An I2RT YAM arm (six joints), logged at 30 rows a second.
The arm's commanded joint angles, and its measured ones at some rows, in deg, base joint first. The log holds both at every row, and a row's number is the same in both.
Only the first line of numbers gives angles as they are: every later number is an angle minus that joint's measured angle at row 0.
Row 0, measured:
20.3, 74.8, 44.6, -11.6, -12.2, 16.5
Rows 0 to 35, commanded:
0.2, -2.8, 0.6, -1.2, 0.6, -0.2
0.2, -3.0, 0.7, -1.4, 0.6, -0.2
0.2, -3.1, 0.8, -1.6, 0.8, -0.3
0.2, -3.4, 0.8, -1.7, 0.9, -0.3
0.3, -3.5, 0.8, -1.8, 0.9, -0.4
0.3, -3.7, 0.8, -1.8, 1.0, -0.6
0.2, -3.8, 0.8, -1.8, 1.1, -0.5
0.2, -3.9, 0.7, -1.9, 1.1, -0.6
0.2, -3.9, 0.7, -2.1, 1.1, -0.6
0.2, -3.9, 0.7, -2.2, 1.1, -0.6
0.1, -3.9, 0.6, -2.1, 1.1, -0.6
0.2, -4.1, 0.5, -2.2, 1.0, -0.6
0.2, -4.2, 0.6, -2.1, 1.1, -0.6
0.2, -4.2, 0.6, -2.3, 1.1, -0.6
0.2, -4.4, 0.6, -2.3, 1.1, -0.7
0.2, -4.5, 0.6, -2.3, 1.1, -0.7
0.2, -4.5, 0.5, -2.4, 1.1, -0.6
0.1, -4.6, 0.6, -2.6, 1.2, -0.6
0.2, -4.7, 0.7, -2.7, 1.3, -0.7
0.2, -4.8, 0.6, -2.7, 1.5, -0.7
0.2, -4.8, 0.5, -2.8, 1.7, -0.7
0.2, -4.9, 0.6, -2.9, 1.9, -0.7
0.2, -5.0, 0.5, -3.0, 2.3, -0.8
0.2, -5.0, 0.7, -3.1, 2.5, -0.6
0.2, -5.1, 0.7, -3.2, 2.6, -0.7
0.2, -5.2, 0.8, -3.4, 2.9, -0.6
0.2, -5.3, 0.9, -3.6, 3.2, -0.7
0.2, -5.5, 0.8, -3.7, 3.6, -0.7
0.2, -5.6, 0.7, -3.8, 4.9, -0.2
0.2, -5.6, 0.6, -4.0, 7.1, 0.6
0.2, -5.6, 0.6, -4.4, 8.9, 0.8
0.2, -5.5, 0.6, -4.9, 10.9, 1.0
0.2, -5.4, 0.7, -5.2, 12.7, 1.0
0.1, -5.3, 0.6, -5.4, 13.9, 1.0
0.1, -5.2, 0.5, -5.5, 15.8, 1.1
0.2, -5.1, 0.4, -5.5, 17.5, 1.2
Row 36, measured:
0.0, -3.8, 0.0, -4.1, 10.6, 0.5
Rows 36 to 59, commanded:
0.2, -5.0, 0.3, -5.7, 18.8, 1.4
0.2, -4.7, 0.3, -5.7, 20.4, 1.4
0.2, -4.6, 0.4, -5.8, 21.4, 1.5
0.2, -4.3, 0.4, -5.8, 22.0, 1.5
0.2, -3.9, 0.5, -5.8, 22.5, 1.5
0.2, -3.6, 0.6, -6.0, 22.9, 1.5
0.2, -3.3, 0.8, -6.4, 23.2, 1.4
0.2, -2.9, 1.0, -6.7, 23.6, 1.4
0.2, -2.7, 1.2, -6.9, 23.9, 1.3
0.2, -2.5, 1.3, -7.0, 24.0, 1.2
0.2, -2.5, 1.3, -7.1, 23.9, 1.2
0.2, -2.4, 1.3, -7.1, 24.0, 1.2
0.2, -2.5, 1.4, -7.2, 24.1, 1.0
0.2, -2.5, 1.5, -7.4, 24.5, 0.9
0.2, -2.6, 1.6, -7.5, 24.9, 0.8
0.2, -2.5, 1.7, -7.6, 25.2, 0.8
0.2, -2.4, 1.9, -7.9, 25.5, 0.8
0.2, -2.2, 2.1, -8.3, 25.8, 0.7
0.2, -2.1, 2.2, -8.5, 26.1, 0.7
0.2, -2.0, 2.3, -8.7, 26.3, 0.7
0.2, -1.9, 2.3, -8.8, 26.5, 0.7
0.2, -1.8, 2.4, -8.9, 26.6, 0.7
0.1, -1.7, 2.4, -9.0, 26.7, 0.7
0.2, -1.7, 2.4, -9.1, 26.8, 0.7
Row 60, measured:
0.0, -2.7, 0.0, -7.5, 25.0, 1.3
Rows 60 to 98, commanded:
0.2, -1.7, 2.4, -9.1, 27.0, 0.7
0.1, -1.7, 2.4, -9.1, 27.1, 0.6
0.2, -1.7, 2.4, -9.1, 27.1, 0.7
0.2, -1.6, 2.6, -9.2, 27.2, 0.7
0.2, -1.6, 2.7, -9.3, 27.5, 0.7
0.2, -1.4, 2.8, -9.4, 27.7, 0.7
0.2, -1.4, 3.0, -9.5, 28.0, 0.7
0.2, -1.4, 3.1, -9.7, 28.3, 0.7
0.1, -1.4, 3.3, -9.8, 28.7, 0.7
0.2, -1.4, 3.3, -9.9, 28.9, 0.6
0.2, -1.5, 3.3, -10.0, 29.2, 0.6
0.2, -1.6, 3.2, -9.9, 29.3, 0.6
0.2, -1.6, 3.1, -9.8, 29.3, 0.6
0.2, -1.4, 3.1, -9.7, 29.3, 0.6
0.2, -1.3, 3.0, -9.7, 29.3, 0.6
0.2, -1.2, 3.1, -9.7, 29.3, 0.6
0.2, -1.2, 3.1, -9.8, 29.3, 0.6
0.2, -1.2, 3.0, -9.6, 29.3, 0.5
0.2, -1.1, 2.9, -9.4, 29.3, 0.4
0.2, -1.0, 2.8, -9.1, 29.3, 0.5
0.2, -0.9, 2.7, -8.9, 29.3, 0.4
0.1, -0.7, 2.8, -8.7, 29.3, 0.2
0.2, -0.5, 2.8, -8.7, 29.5, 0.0
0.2, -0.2, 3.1, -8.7, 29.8, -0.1
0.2, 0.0, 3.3, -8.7, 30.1, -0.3
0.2, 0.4, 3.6, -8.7, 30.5, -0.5
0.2, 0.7, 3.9, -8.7, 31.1, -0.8
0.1, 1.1, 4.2, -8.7, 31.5, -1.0
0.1, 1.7, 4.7, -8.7, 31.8, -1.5
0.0, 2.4, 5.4, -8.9, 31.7, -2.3
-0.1, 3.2, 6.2, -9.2, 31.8, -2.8
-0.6, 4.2, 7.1, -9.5, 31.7, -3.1
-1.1, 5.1, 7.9, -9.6, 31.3, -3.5
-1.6, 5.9, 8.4, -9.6, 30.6, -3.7
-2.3, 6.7, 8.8, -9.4, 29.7, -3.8
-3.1, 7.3, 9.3, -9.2, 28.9, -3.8
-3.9, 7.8, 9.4, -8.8, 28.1, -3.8
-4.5, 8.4, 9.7, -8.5, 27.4, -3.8
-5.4, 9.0, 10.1, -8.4, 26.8, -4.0
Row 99, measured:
-3.5, 6.8, 8.0, -8.5, 28.6, -2.9
